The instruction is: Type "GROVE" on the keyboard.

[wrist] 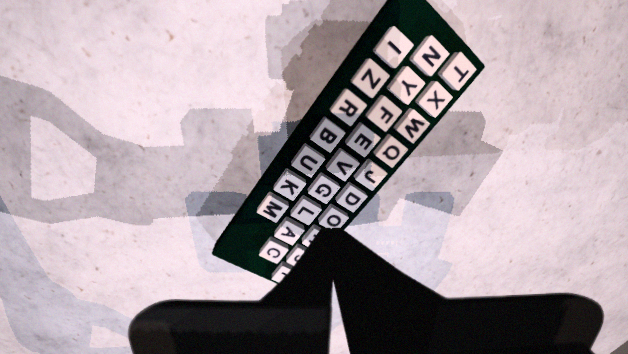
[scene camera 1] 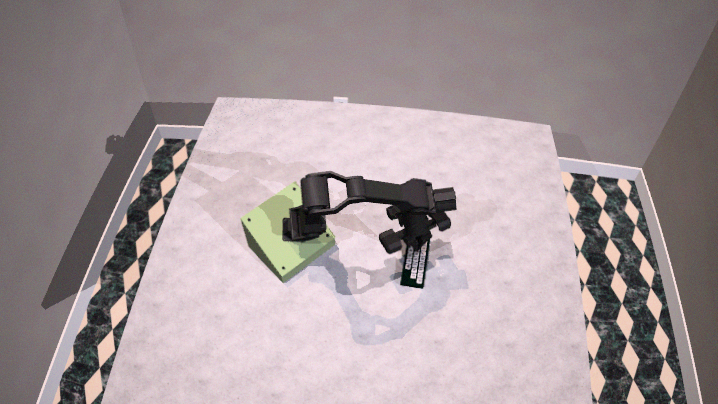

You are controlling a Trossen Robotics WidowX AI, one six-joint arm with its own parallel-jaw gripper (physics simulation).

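Frame: origin at the arm's base, x right, y down, z ahead, level; millimetres.
Seen in the pictures: gripper, fingertip midpoint: (wrist: pixel 330 237) (scene camera 1: pixel 416 250); arm's base, link origin: (scene camera 1: pixel 293 230).
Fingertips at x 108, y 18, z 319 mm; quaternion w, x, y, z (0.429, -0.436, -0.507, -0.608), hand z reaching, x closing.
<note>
Pixels of each thing's middle, then the offset from my fingertips to it. "spot": a spot on its surface instead. Level surfaces: height alone.
- dark green keyboard, surface spot: (wrist: pixel 243 245) (scene camera 1: pixel 406 278) spot: dz -35, dx +53, dy +51 mm
- R key, body centre: (wrist: pixel 347 107) dz +3, dx -49, dy +48 mm
- E key, body centre: (wrist: pixel 362 139) dz +16, dx -34, dy +48 mm
- V key, body centre: (wrist: pixel 342 164) dz +10, dx -17, dy +48 mm
- G key, body centre: (wrist: pixel 323 188) dz +4, dx +0, dy +48 mm
- O key, body centre: (wrist: pixel 333 218) dz +16, dx +19, dy +48 mm
- pale stone table, surface height: dy +63 mm
The dark green keyboard (scene camera 1: pixel 412 284) (wrist: pixel 243 245) lies on the table with white letter keys, slanted in the wrist view. In that view the R key (wrist: pixel 347 106), E key (wrist: pixel 363 140), V key (wrist: pixel 343 164), G key (wrist: pixel 324 189) and O key (wrist: pixel 333 219) show. My gripper (scene camera 1: pixel 418 246) (wrist: pixel 330 237) is shut and empty, pointing down over the keyboard. In the wrist view its tips overlap the lower edge of the O key and partly hide the H, S and P keys. Whether the tips touch a key I cannot tell. In the scene view the arm hides the keyboard's far end.
The arm's base stands on a light green wedge block (scene camera 1: pixel 271 226) left of the keyboard. The pale stone table (scene camera 1: pixel 351 371) extends around both. Shadows of the arm fall across the table and part of the keyboard. A white wall outlet (scene camera 1: pixel 340 99) shows beyond the far edge.
</note>
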